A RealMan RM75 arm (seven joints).
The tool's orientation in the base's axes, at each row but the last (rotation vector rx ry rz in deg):
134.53, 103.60, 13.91
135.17, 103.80, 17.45
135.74, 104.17, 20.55
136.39, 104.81, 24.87
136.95, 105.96, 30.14
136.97, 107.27, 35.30
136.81, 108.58, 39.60
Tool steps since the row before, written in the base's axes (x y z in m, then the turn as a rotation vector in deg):
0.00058, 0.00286, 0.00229, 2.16, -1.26, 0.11
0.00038, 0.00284, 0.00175, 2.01, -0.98, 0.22
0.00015, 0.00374, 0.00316, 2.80, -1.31, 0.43
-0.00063, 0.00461, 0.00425, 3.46, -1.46, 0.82
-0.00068, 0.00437, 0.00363, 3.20, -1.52, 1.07
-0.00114, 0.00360, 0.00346, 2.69, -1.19, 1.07
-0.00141, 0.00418, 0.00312, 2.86, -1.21, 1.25
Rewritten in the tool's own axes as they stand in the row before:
0.00297, 0.00035, -0.00219, -0.67, 2.37, 0.43
0.00296, 0.00004, -0.00159, -0.43, 2.19, 0.29
0.00398, -0.00006, -0.00286, -0.53, 3.06, 0.29
0.00495, -0.00073, -0.00383, -0.46, 3.82, 0.09
0.00482, -0.00086, -0.00297, -0.52, 3.66, -0.23
0.00414, -0.00108, -0.00282, -0.31, 3.10, -0.34
0.00467, -0.00153, -0.00223, -0.24, 3.31, -0.44

